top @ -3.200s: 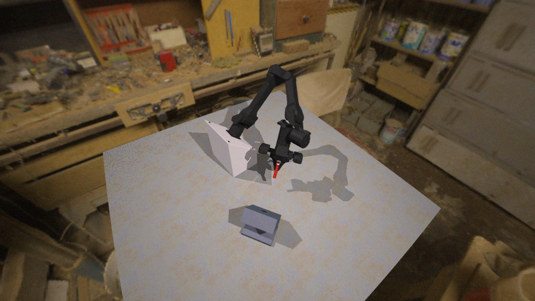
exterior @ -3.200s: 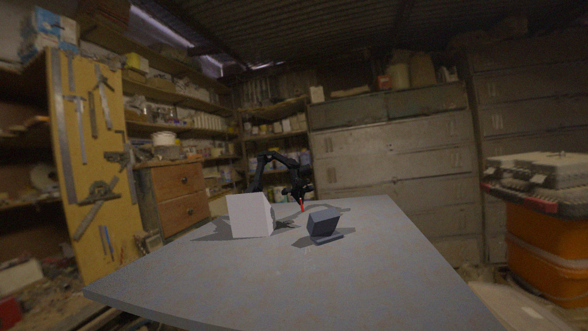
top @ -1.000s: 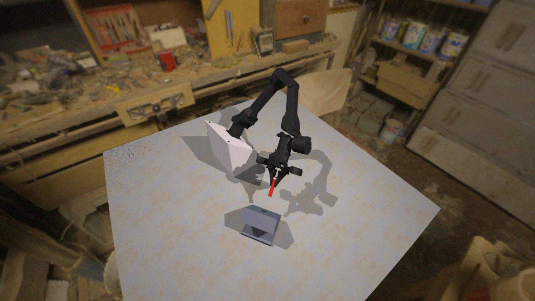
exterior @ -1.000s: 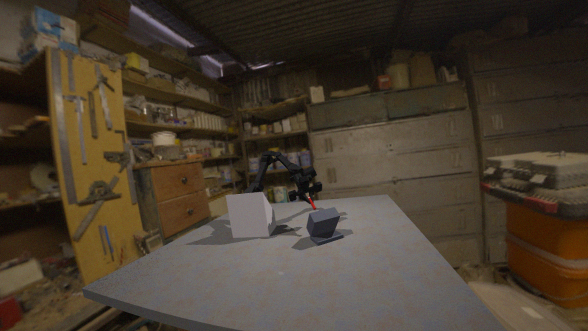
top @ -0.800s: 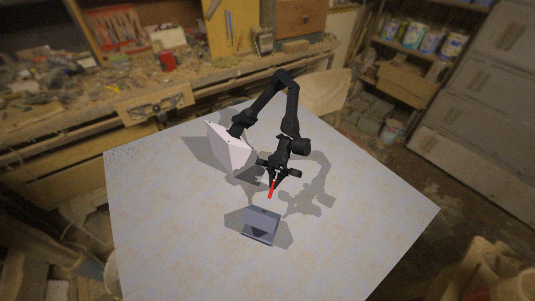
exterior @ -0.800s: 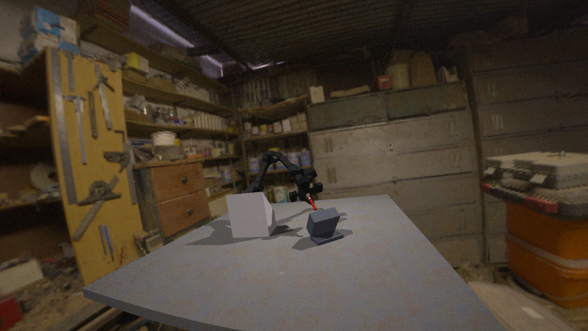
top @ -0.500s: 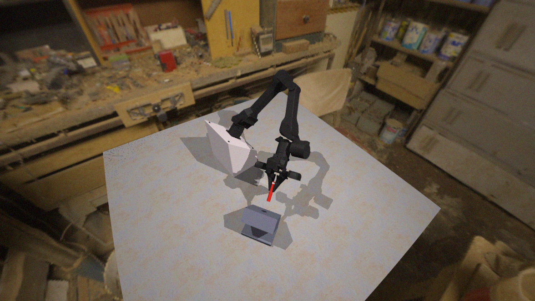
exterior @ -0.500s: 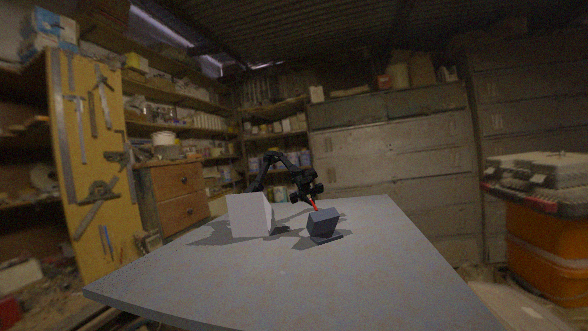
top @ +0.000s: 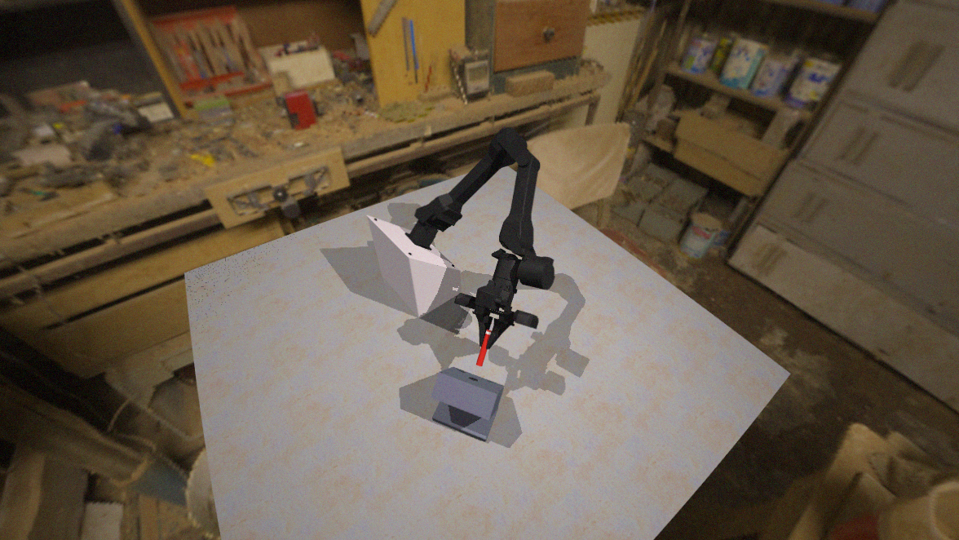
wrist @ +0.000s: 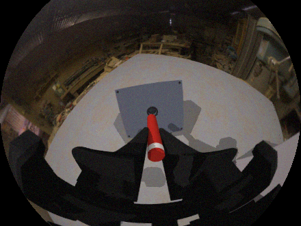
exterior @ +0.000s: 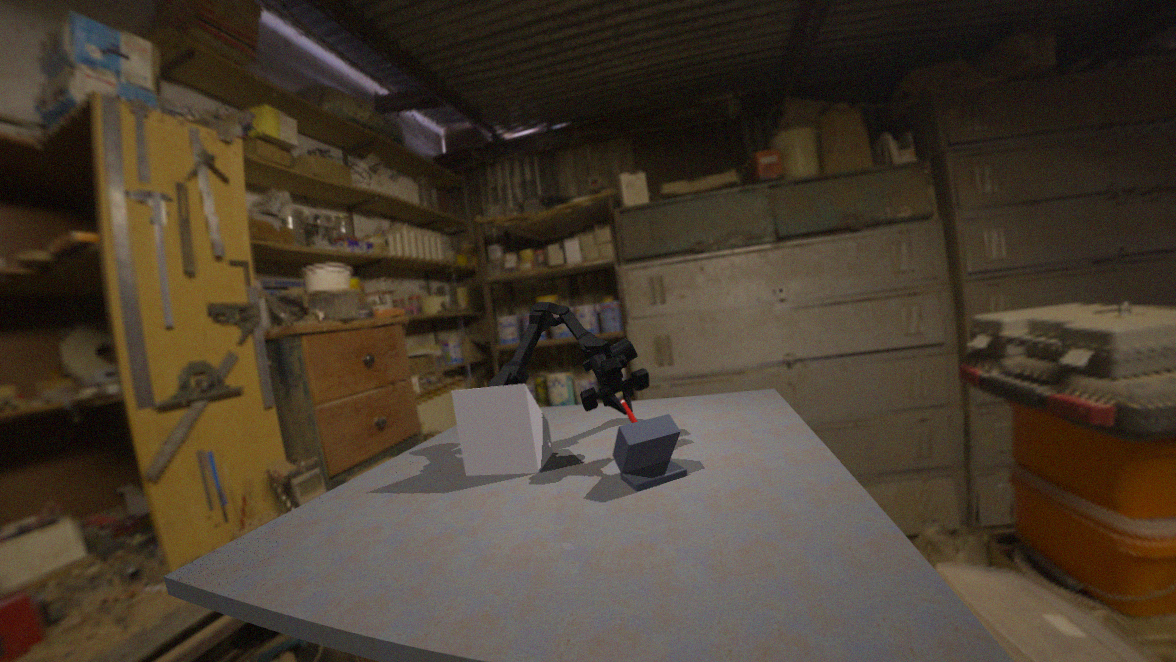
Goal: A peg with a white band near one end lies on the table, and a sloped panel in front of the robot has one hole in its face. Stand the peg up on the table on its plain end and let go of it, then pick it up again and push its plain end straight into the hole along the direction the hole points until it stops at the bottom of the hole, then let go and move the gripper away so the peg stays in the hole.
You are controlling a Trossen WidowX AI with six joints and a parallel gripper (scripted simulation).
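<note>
Now: the grey sloped panel 70 mm to the right of my gripper tip, 60 mm below it and 40 mm ahead of it. Also, from my gripper tip: red peg 10 mm to the left, 10 mm behind, 10 mm above.
</note>
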